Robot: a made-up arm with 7 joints.
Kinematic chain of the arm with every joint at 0, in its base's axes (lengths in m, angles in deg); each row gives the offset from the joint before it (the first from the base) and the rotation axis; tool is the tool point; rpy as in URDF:
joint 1: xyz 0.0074 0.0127 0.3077 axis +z
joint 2: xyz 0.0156 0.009 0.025 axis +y
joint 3: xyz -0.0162 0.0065 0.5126 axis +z
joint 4: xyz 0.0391 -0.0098 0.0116 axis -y
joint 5: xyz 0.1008 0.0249 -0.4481 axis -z
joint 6: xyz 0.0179 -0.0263 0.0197 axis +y
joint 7: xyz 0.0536 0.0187 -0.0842 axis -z
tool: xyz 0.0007 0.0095 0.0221 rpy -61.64 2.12 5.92
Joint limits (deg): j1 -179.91..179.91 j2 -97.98..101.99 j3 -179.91..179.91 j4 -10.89..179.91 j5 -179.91..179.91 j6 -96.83..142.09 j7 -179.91..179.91
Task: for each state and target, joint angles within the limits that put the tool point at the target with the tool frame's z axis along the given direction. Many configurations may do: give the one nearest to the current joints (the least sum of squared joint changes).
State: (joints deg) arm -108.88 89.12 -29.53 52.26 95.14 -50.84 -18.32
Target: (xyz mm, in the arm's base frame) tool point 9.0 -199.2 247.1 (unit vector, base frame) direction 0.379 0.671 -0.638
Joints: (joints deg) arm -65.65 68.85 -10.27 2.90 78.25 -78.75 -57.18
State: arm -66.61 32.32 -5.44 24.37 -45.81 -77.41 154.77
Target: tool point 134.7 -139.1 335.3 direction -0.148 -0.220 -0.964
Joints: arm -92.94 75.51 15.71 -10.89 -93.80 -82.45 178.85
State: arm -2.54 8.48 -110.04 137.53 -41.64 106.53 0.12
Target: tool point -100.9 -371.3 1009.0 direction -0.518 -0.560 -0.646
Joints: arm -33.73 32.10 -117.15 94.79 -63.09 128.70 22.61
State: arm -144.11 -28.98 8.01 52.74 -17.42 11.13 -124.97
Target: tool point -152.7 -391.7 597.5 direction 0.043 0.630 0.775
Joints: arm -138.62 -5.57 23.90 43.30 -36.63 59.56 -106.06
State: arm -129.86 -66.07 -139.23 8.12 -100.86 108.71 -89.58
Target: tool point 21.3 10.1 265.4 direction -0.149 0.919 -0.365
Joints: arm -94.27 -97.98 -163.94 -10.89 -78.70 70.84 -89.94
